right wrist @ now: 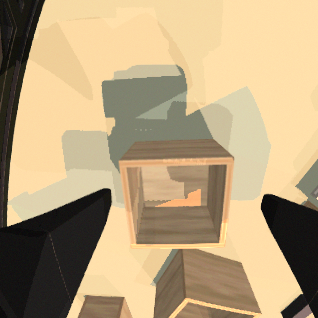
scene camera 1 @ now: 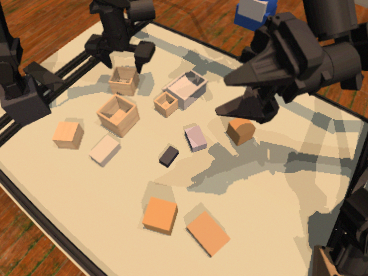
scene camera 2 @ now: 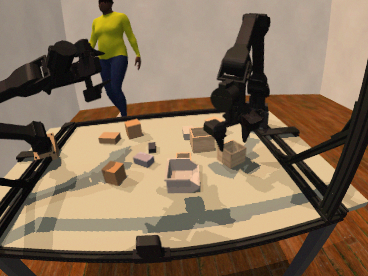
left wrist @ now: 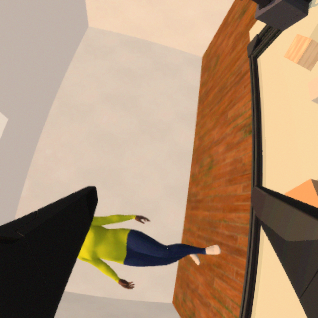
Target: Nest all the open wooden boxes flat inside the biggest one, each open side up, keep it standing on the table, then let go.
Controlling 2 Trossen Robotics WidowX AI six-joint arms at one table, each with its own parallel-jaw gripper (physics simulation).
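Note:
A medium open wooden box stands open side up on the table. A larger open wooden box stands beside it, open side up. A small open wooden box stands beside a pale open box. My right gripper is open and empty, pointing down over the medium box, with its fingers on either side of it in the right wrist view. My left gripper is open and empty, high above the table.
A pink block, a black block, a pale block and a wooden block lie around the boxes. A brown block and two orange blocks lie farther off. A person stands beyond the table.

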